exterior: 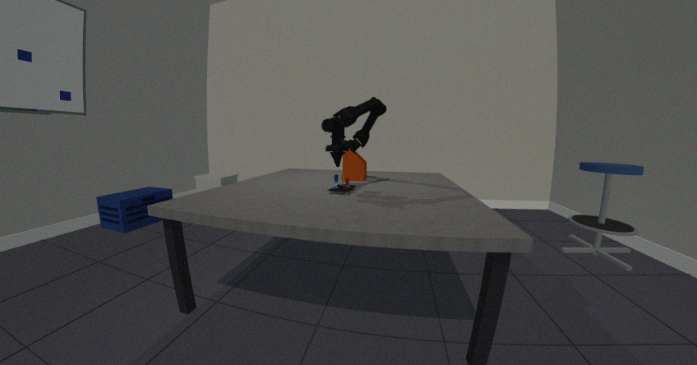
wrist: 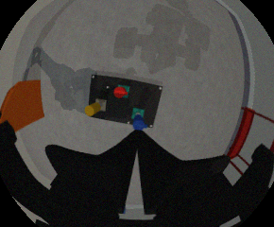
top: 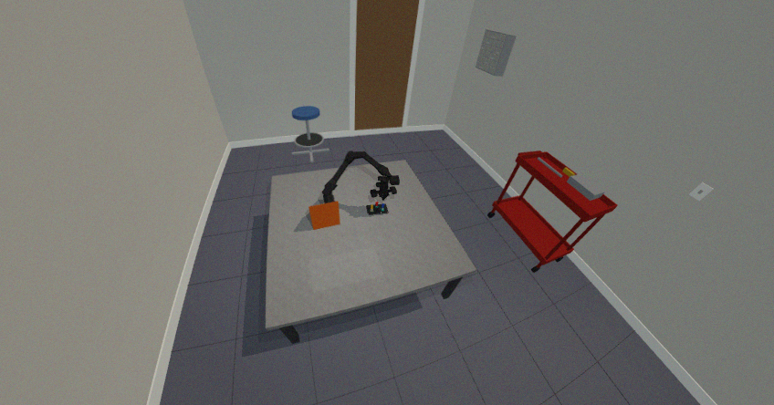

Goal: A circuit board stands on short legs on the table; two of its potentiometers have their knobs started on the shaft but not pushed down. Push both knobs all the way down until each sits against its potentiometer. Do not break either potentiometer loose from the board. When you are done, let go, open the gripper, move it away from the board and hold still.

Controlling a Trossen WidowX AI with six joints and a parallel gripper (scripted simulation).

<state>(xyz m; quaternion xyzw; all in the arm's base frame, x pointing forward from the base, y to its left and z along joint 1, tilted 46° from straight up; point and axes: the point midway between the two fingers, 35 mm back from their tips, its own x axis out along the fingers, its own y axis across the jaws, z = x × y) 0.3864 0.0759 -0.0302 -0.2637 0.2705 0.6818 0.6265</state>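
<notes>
Now: the blue knob 1 cm to the right of my gripper tip and 5 cm below it. The rest, counted from my gripper tip: red knob (3 cm behind, 4 cm to the left, 7 cm below).
</notes>
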